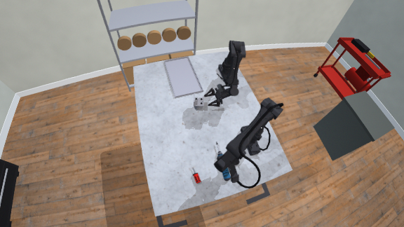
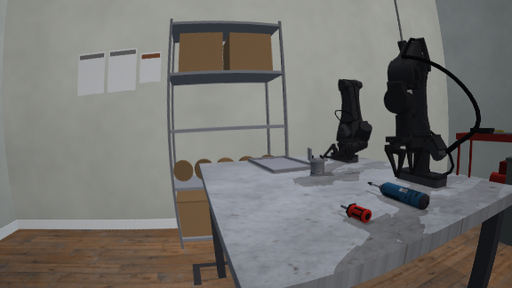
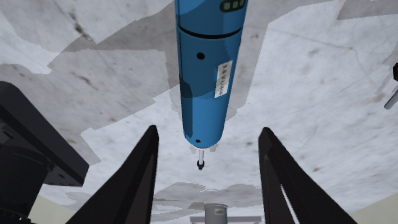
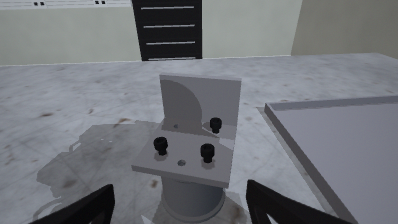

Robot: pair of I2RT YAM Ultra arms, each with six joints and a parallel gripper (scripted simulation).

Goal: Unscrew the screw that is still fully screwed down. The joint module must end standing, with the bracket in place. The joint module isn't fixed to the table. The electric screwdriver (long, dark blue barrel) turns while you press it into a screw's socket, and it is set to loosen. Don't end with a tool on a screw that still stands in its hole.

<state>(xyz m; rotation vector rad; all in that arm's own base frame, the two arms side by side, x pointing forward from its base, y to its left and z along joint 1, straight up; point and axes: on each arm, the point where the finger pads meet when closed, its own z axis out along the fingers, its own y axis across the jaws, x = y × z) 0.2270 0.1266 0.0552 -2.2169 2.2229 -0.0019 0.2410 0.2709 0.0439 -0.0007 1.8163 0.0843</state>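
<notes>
The grey bracket lies 6 cm ahead of my right hand. Round my right hand: screw: 30 cm to the left, 5 cm below; bit: 32 cm to the left, 5 cm below; joint module: 6 cm ahead, 4 cm below.
</notes>
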